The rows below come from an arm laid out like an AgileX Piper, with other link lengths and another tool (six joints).
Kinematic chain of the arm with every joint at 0, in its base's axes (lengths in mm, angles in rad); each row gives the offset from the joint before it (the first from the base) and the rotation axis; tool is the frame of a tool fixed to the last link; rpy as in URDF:
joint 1: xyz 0 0 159.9 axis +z
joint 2: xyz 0 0 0 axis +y
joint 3: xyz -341.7 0 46.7 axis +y
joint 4: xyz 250.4 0 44.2 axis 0.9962 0 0.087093
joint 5: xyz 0 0 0 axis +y
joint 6: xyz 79.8 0 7 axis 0.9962 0 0.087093
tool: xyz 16.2 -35 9.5 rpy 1.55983 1.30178 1.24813
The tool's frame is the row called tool.
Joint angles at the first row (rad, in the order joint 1, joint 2, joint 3, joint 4, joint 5, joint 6):
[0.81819 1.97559 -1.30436 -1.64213 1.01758 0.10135]
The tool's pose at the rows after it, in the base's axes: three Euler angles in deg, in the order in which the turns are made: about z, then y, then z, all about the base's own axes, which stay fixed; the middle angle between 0 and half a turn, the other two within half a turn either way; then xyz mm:
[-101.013 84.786 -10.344 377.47 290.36 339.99]
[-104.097 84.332 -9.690 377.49 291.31 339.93]
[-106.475 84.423 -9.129 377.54 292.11 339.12]
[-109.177 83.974 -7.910 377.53 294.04 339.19]
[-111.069 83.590 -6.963 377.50 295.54 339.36]
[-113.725 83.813 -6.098 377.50 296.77 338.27]
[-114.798 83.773 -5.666 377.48 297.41 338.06]
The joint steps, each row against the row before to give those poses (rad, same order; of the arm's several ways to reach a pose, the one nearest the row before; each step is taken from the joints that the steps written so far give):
[0.00000 -0.00002 0.00002 -0.01707 0.00602 -0.00288]
[0.00001 0.00001 0.00001 -0.00833 0.01072 -0.04867]
[0.00000 0.00000 -0.00003 0.00002 0.00370 -0.04161]
[0.00000 -0.00001 0.00000 -0.01641 0.00088 -0.03999]
[-0.00001 0.00003 0.00000 -0.01419 0.00000 -0.02657]
[0.00000 -0.00002 0.00001 -0.00249 -0.00001 -0.04600]
[0.00000 0.00001 0.00001 -0.00436 0.00001 -0.01684]

